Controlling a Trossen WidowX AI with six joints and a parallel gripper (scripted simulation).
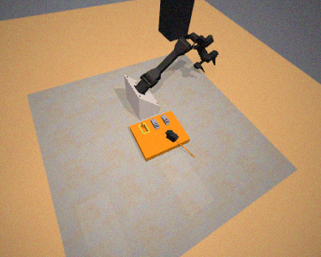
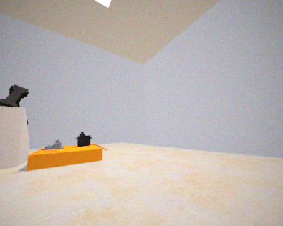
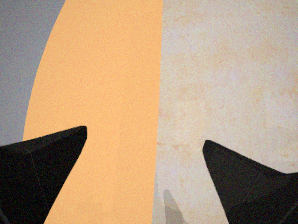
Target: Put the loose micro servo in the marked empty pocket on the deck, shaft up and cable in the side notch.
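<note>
Right now the orange deck is 30 cm ahead of my gripper tip, 63 cm to the right of it and 8 cm below it.
</note>
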